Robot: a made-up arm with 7 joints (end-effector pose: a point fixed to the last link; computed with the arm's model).
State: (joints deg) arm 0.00 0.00 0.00 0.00 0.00 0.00 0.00
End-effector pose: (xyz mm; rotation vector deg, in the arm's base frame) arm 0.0 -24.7 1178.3 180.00 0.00 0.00
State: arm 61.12 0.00 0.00 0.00 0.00 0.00 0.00
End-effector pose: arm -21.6 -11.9 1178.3 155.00 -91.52 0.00
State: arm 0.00 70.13 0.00 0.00 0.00 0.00 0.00
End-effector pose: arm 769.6 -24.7 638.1 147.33 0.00 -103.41
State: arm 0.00 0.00 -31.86 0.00 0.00 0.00 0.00
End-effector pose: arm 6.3 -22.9 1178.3 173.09 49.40 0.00
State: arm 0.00 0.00 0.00 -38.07 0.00 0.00 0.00
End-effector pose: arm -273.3 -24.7 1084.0 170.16 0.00 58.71
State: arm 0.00 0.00 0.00 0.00 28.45 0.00 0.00
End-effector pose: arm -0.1 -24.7 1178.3 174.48 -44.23 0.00
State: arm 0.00 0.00 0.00 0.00 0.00 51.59 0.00
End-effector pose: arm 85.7 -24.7 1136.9 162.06 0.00 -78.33
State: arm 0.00 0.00 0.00 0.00 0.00 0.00 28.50
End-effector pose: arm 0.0 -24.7 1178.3 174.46 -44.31 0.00
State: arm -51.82 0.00 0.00 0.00 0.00 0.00 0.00
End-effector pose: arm 19.4 -15.3 1178.3 161.91 78.65 0.00
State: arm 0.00 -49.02 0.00 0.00 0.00 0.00 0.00
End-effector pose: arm -617.8 -24.7 896.6 163.78 0.00 74.67
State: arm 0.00 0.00 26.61 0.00 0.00 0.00 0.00
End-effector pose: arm -5.4 -23.4 1178.3 175.17 -41.42 0.00
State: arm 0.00 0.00 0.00 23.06 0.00 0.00 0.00
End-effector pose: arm 173.6 -24.7 1142.9 176.37 0.00 -35.98
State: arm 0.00 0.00 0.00 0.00 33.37 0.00 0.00
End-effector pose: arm -0.2 -24.7 1178.3 172.42 -51.68 0.00
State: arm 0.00 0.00 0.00 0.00 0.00 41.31 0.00
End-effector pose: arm 72.2 -24.7 1151.1 168.43 0.00 -63.49
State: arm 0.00 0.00 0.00 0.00 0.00 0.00 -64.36
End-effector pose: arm 0.0 -24.7 1178.3 152.35 95.86 0.00
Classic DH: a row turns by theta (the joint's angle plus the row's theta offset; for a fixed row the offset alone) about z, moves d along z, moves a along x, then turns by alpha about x. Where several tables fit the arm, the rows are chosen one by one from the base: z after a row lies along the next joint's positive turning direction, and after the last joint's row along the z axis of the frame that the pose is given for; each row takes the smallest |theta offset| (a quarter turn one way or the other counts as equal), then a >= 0, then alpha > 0; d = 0 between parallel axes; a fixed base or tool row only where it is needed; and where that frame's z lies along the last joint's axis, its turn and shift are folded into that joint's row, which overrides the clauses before.
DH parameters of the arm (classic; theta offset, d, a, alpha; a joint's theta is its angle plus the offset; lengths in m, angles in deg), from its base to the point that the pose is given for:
base (fixed): 0 0 0 180
joint 1: 0 -0.36 0 90
joint 2: 0 -0.0127 0 -90
joint 3: 0 -0.375 0 90
joint 4: 0 -0.0117 0 -90
joint 5: 0 -0.3339 0 90
joint 6: 0 -0.0003 0 -90
joint 7: 0 -0.1094 0 0

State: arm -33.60 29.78 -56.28 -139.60 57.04 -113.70 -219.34
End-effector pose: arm -0.8 -113.7 533.2 85.66 48.91 27.92
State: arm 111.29 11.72 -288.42 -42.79 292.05 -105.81 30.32
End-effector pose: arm 185.2 -9.6 955.8 57.23 -54.68 58.76
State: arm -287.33 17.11 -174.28 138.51 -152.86 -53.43 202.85
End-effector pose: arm 1.7 192.9 441.8 17.57 -12.98 -39.53
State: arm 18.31 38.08 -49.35 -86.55 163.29 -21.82 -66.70
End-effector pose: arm -60.0 -338.8 880.2 -101.05 93.27 0.40
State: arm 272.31 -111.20 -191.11 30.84 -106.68 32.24 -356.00
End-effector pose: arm 70.1 -632.7 -90.2 -44.87 -42.36 -11.09
